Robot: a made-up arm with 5 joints.
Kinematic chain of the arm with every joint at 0, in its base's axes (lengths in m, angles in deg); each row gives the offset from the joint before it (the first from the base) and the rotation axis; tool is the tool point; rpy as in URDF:
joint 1: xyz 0 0 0.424 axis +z
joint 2: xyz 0 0 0 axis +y
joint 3: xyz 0.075 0 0.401 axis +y
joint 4: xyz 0.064 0 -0.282 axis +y
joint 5: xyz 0.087 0 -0.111 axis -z
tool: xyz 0 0 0 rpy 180 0 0
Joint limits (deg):
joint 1: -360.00..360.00
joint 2: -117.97..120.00
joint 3: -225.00..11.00
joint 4: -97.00..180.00
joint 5: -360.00..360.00
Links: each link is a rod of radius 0.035 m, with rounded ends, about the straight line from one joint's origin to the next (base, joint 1, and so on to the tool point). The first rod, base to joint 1, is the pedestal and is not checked.
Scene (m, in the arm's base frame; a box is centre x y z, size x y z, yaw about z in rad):
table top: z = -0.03
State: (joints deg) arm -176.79 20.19 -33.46 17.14 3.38
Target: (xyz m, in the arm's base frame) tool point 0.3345 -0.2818 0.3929
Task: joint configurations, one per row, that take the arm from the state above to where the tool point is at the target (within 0.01 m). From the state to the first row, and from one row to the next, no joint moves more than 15 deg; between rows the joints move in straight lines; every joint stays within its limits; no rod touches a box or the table.
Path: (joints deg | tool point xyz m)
1: -163.12 20.44 -33.79 17.05 3.38 | -0.3994 -0.1212 0.3976
2: -149.45 20.69 -34.12 16.96 3.38 | -0.3613 -0.2133 0.3971
3: -135.79 20.94 -34.46 16.87 3.38 | -0.3024 -0.2942 0.3966
4: -122.12 21.19 -34.79 16.78 3.38 | -0.2255 -0.3592 0.3961
5: -108.45 21.44 -35.12 16.69 3.38 | -0.1349 -0.4044 0.3956
6: -94.78 21.69 -35.45 16.60 3.38 | -0.0357 -0.4270 0.3950
7: -81.12 21.94 -35.78 16.51 3.38 | 0.0665 -0.4256 0.3945
8: -67.45 22.19 -36.12 16.42 3.38 | 0.1660 -0.3999 0.3940
9: -53.78 22.44 -36.45 16.33 3.38 | 0.2571 -0.3511 0.3935
10: -40.11 22.69 -36.78 16.24 3.38 | 0.3345 -0.2818 0.3929

